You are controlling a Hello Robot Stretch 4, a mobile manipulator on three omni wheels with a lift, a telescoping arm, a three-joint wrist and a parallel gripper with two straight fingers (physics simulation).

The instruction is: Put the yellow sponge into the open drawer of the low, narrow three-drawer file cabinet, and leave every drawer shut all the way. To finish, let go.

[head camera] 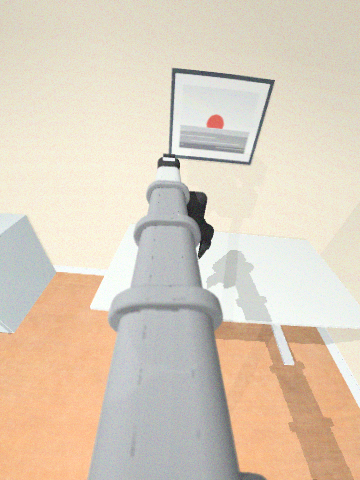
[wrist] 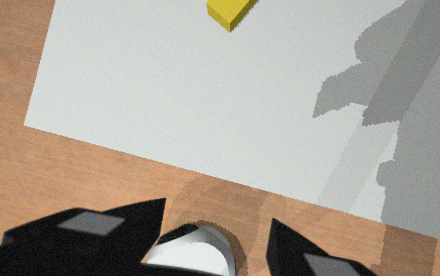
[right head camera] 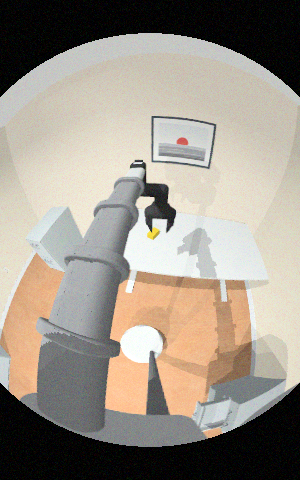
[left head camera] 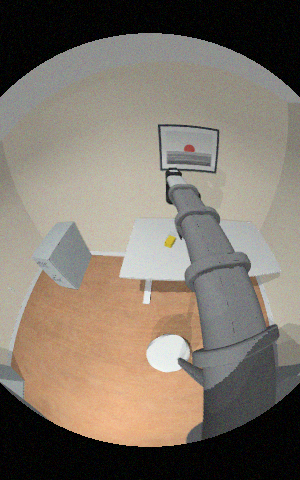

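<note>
The yellow sponge (left head camera: 170, 241) (right head camera: 153, 233) (wrist: 230, 12) lies on the white table; the arm hides it in the head view. My gripper (right head camera: 160, 231) (wrist: 215, 226) is open, with nothing between its fingers. It hangs above the table, and in the wrist view the sponge is beyond the fingertips at the top edge. A low grey cabinet (right head camera: 250, 389) stands at the lower right of the right head view, with a drawer (right head camera: 214, 413) pulled out at its left side. Its other drawers cannot be made out.
The white table (head camera: 300, 270) (left head camera: 145, 265) (right head camera: 242, 252) (wrist: 125, 100) stands by the wall under a framed picture (head camera: 215, 120). Another grey cabinet (head camera: 25, 270) (left head camera: 65, 255) (right head camera: 55, 235) stands left of it. A round white object (left head camera: 167, 353) (right head camera: 141, 344) (wrist: 195, 257) stands in front. A grey piece shows at the lower left edge (left head camera: 10, 384).
</note>
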